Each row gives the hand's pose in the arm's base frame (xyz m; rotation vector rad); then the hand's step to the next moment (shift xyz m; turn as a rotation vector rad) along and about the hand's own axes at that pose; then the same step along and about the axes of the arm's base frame.
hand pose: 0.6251 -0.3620 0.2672 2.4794 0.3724 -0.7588
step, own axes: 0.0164 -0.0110 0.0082 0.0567 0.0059 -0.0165
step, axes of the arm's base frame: 0.0052 0.0064 -0.0197 0.0553 0.0102 -0.0190
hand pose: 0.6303 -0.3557 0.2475 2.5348 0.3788 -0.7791
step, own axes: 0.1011 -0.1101 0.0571 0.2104 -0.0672 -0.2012
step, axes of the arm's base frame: 0.0127 0.0783 -0.1390 0.2352 0.1843 0.0016
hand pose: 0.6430 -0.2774 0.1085 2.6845 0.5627 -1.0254
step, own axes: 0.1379 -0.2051 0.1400 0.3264 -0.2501 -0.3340
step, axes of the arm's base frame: -0.0754 0.1775 -0.2085 0.3162 0.4249 0.0097
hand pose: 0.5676 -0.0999 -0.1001 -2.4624 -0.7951 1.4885
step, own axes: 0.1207 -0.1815 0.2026 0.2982 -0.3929 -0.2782
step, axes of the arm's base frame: -0.1952 0.1883 -0.1224 0.2067 0.5238 0.0601
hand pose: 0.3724 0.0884 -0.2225 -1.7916 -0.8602 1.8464
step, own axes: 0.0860 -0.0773 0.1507 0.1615 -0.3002 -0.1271
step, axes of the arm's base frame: -0.1648 0.0935 -0.0131 0.0784 0.3431 0.0920
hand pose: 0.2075 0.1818 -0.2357 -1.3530 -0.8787 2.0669
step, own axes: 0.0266 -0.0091 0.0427 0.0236 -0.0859 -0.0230
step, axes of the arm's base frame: -0.0488 0.0149 0.0035 0.0184 0.0789 0.0437
